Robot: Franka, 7 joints.
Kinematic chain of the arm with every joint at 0, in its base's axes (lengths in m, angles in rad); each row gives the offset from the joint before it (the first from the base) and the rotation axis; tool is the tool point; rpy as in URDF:
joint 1: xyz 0 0 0.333 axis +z
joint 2: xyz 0 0 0 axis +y
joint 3: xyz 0 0 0.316 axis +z
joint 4: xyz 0.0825 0 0 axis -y
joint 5: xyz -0.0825 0 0.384 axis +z
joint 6: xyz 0 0 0 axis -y
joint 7: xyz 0.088 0 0 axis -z
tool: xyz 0 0 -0.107 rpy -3.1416 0 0
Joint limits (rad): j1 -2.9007..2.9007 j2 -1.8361..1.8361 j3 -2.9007..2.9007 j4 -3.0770..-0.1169 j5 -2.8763..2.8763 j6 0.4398..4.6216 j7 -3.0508..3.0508
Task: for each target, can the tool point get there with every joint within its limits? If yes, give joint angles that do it. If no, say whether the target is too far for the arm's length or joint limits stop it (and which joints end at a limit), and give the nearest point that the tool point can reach.
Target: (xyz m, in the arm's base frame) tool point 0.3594 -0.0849 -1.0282
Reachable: no: too far | nearest point 0.3127 -0.0739 -0.3594 | short by 0.671 m
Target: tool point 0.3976 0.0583 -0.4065
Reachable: no: joint limits stop it (at a limit: joint 2) | nearest point 0.3861 0.0566 -0.3499 | short by 0.058 m
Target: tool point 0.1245 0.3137 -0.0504
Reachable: yes | joints 1.0550 1.3022 0.3929 -1.9544 1.8412 4.1374 -1.5618
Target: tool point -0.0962 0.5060 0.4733
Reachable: yes | joints 0.1963 -1.1339 1.2254 -2.3854 -0.6992 3.0901 -0.1079
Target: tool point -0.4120 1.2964 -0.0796
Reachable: no: too far | nearest point -0.2486 0.7824 0.0840 | short by 0.564 m
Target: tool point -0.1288 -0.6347 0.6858
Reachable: yes | joints 2.1826 -0.8750 1.3307 -1.1500 1.5415 1.3073 -2.5401
